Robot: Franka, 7 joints.
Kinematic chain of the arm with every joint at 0, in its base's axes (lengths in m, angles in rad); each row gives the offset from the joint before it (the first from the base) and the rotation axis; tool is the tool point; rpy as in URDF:
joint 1: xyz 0 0 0.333 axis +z
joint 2: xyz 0 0 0 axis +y
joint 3: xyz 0 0 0.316 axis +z
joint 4: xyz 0.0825 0 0 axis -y
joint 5: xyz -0.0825 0 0.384 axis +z
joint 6: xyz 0 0 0 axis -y
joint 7: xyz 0.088 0 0 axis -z
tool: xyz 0 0 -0.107 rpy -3.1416 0 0
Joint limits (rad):
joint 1: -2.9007..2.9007
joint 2: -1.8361..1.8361
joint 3: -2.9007..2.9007
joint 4: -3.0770..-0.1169
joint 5: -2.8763..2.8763
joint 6: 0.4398..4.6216
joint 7: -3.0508..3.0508
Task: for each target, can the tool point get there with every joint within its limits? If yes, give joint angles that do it. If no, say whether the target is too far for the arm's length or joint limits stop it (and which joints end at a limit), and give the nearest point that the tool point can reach.
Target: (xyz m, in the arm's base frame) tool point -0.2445 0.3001 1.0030
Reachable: yes | joints -0.1661 -0.2531 1.8762 -0.3694 0.2610 1.3681 -1.7820
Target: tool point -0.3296 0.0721 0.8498
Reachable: yes | joints 0.8524 0.6715 2.3447 -1.6671 -2.0008 3.5941 -0.4405
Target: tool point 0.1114 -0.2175 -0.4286
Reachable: no: joint limits stop it (at a limit: joint 2) | nearest point 0.1134 -0.2215 -0.3597 | short by 0.069 m
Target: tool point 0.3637 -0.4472 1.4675
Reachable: no: too far | nearest point 0.2452 -0.3015 1.0978 | short by 0.415 m
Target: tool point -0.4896 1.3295 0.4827
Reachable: no: too far | nearest point -0.2948 0.8006 0.4231 | short by 0.567 m
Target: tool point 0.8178 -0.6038 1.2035
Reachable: no: too far | nearest point 0.5242 -0.3870 0.8910 | short by 0.480 m
